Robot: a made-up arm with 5 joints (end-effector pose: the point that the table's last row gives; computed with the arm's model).
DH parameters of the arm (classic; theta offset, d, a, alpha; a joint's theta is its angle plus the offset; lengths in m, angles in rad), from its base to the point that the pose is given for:
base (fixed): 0.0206 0 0.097 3.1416
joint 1: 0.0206 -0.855 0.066 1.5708
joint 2: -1.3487 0 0.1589 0
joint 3: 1.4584 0 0.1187 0
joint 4: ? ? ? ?
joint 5: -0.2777 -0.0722 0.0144 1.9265
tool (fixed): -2.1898 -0.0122 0 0
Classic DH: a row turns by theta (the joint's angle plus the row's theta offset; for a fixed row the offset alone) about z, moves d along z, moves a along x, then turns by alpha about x.
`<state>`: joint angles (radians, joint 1 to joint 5).
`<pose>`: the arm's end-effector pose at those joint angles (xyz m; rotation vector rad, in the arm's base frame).
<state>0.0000 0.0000 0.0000 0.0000 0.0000</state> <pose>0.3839 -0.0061 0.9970 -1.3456 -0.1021 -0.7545</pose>
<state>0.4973 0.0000 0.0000 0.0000 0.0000</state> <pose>0.3453 -0.1420 0.9970 -1.3863 0.2422 -1.1693</pose>
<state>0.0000 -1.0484 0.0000 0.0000 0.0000</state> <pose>0.1501 -0.0061 1.1173 -0.8255 -0.9243 -1.3911</pose>
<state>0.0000 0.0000 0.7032 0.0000 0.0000</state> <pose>0.3314 -0.0061 0.8799 -1.5397 0.4549 -0.2476</pose>
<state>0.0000 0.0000 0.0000 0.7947 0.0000</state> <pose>0.3636 -0.0061 0.9485 -1.5555 0.5269 -0.1776</pose>
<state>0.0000 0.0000 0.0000 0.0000 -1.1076</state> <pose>0.3839 0.0130 1.0001 -0.2878 0.2869 -0.6436</pose>
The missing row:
joint 4: 1.4611 -0.001 -0.017 -1.5708
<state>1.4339 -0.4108 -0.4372 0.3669 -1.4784</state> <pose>0.1367 -0.1746 1.1299 0.1254 -0.2152 -1.9689</pose>
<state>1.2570 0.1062 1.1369 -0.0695 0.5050</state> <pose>0.1361 -0.1686 0.8290 -1.3130 1.5231 -0.4276</pose>
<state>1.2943 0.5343 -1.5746 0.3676 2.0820</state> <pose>0.1614 -0.2703 1.1327 1.9885 -0.7460 0.4604</pose>
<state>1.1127 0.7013 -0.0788 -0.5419 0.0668</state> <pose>0.2430 -0.3149 0.8665 -1.4066 0.7882 -1.5848</pose>
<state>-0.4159 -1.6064 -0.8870 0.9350 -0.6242</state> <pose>-0.0640 -0.0656 1.0340 0.2188 -1.2204 -0.7566</pose>
